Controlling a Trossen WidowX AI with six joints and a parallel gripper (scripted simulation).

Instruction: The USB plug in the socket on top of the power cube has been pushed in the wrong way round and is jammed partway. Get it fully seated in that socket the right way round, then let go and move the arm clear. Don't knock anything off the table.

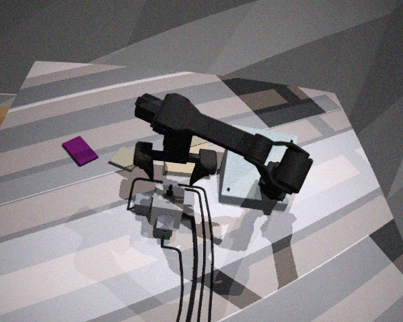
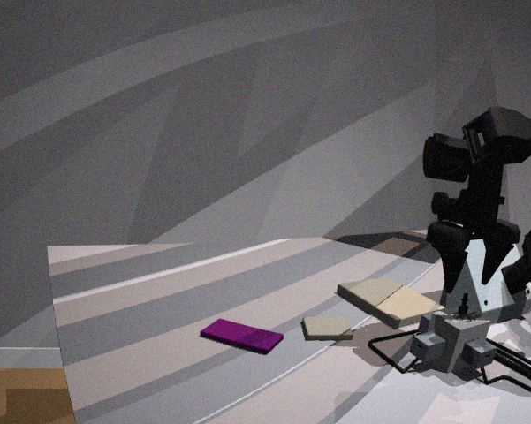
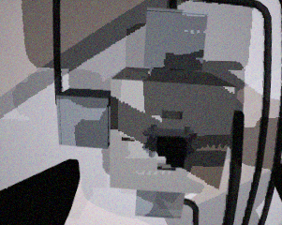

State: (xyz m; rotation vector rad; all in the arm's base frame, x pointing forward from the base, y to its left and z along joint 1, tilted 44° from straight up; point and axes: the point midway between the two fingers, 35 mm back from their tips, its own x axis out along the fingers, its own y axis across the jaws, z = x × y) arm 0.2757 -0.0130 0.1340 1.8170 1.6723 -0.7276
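Right now the dark USB plug is 3 cm below my gripper tip. Round my gripper tip: tan tile 13 cm ahead, 19 cm to the right, 12 cm below; purple card 27 cm ahead, 20 cm to the right, 12 cm below; tan board 5 cm behind, 24 cm to the right, 11 cm below.
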